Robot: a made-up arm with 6 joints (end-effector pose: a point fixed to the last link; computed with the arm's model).
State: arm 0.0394 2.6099 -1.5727 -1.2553 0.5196 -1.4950
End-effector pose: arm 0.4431 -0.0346 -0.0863 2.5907 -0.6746 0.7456
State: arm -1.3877 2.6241 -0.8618 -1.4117 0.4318 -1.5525
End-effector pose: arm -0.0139 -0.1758 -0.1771 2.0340 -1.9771 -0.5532
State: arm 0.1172 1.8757 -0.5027 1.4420 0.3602 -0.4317
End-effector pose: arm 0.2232 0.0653 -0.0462 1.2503 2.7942 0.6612
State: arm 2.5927 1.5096 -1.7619 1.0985 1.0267 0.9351
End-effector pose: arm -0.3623 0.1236 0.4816 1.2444 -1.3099 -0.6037
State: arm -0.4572 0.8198 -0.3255 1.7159 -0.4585 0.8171
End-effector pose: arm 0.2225 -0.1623 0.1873 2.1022 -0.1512 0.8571
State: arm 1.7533 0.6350 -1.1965 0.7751 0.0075 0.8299
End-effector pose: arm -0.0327 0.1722 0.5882 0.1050 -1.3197 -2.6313
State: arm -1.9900 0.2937 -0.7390 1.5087 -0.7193 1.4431
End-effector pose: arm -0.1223 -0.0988 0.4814 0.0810 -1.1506 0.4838
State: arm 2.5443 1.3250 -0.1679 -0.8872 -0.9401 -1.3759
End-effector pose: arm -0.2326 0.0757 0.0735 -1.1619 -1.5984 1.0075
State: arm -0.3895 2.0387 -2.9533 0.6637 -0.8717 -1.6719
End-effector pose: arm 0.2104 -0.1419 0.7130 0.5757 0.0320 -1.5106
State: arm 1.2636 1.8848 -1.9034 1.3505 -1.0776 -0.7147
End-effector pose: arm 0.2266 0.4043 0.4385 0.4535 1.3020 0.8621
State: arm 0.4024 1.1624 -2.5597 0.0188 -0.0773 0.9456
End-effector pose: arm -0.0509 -0.0218 0.7925 0.0042 0.0089 1.3667
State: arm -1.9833 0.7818 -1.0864 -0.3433 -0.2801 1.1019
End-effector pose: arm -0.0886 -0.2274 0.5420 0.9287 0.2752 -1.0797
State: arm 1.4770 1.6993 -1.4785 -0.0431 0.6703 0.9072
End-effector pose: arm 0.0450 0.4471 0.2703 -0.7756 2.5397 0.9754
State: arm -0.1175 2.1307 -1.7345 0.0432 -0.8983 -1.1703
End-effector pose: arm 0.5324 -0.0666 0.3130 -0.4850 0.9285 -1.1688
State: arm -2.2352 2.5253 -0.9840 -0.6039 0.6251 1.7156
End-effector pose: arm -0.1565 -0.1405 -0.1479 -2.5968 0.2953 0.1151
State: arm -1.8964 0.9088 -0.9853 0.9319 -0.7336 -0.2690
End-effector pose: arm -0.1445 -0.2453 0.4788 1.1316 -0.1953 -1.5009
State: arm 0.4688 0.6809 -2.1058 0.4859 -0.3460 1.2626
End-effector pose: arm -0.1513 -0.0958 0.7390 -0.0226 -0.3642 2.1933
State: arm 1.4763 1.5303 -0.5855 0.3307 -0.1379 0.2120
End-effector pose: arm 0.0359 0.3290 0.0745 -1.1069 2.2440 0.9199
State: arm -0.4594 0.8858 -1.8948 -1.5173 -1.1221 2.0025
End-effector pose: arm 0.0695 0.0751 0.6817 -0.8109 0.8229 0.2879
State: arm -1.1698 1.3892 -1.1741 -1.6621 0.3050 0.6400
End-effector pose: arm 0.1309 -0.3939 0.3479 0.4292 2.0204 -1.7919
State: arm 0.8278 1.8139 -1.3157 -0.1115 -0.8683 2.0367
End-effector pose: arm 0.3168 0.3586 0.3022 0.7415 1.3562 2.4429
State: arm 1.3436 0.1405 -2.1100 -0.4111 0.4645 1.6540
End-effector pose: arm -0.0662 -0.3741 0.5956 0.2466 -0.0674 2.6208
